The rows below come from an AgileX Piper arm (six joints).
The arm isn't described. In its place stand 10 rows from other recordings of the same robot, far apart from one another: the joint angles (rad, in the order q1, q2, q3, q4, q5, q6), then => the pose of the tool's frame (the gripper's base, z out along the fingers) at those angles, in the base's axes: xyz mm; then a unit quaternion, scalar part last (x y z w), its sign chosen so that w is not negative.
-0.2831 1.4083 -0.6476 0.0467 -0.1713 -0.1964 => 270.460 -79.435 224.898 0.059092 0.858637 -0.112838 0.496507
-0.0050 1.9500 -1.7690 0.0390 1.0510 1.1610 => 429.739 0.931 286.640 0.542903 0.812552 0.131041 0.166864
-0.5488 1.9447 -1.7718 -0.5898 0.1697 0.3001 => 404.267 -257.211 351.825 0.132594 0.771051 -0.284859 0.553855
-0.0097 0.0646 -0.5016 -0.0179 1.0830 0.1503 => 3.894 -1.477 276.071 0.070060 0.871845 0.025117 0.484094
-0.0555 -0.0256 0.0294 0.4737 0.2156 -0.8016 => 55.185 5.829 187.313 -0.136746 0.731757 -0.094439 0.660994
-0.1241 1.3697 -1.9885 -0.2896 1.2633 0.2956 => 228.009 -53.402 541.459 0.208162 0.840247 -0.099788 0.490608
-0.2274 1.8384 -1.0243 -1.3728 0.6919 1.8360 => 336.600 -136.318 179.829 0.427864 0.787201 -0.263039 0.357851
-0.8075 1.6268 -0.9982 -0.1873 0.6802 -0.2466 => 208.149 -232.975 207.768 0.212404 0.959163 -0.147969 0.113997
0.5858 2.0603 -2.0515 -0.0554 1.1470 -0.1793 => 384.939 249.891 316.001 -0.365858 0.896501 0.023412 0.248769
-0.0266 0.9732 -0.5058 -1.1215 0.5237 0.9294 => 178.719 -45.761 257.949 0.058992 0.870660 -0.240863 0.424800
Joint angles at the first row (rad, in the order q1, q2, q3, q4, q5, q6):
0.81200 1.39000 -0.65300 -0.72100 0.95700 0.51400
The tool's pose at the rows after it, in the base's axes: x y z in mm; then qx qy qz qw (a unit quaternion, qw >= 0):
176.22 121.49 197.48 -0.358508 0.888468 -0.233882 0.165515
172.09 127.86 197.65 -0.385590 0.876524 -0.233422 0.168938
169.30 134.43 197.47 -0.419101 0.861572 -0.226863 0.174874
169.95 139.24 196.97 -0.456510 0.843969 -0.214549 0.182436
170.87 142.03 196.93 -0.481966 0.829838 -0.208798 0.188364
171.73 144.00 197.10 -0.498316 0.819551 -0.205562 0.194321
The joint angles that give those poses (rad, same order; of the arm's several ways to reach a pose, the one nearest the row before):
0.83599 1.39000 -0.65301 -0.72500 0.95600 0.50998
0.87200 1.38998 -0.65300 -0.72999 0.95401 0.48799
0.89901 1.39000 -0.65300 -0.73300 0.93101 0.44701
0.90202 1.39000 -0.65299 -0.73300 0.88200 0.37802
0.90201 1.39001 -0.65302 -0.73800 0.85001 0.33001
0.90202 1.38999 -0.65299 -0.74600 0.82701 0.30201

